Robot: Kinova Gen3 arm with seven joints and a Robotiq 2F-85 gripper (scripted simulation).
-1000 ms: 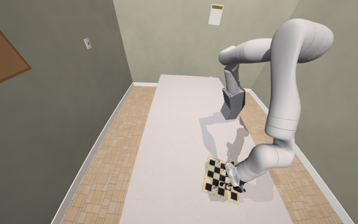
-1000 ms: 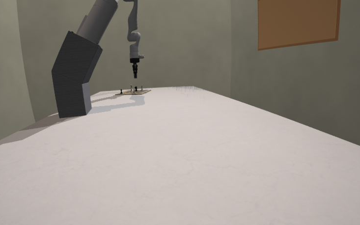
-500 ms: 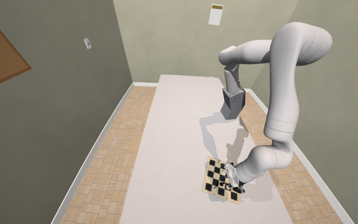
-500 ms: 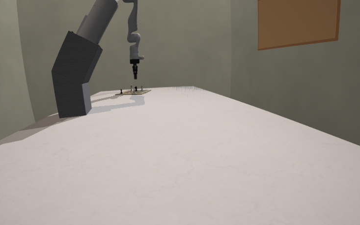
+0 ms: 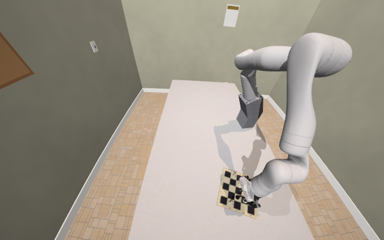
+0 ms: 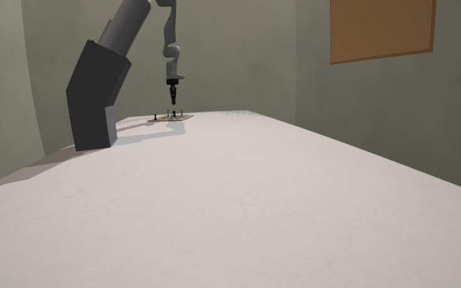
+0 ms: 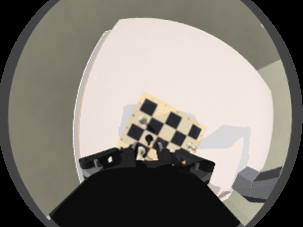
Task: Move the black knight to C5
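My gripper is now 8 cm above the black knight. The rest, counted from my hand: light piece 4 cm ahead, 3 cm to the left, 7 cm below; chessboard 1 cm behind, 4 cm to the right, 10 cm below; black pawn 9 cm behind, 10 cm to the right, 8 cm below.
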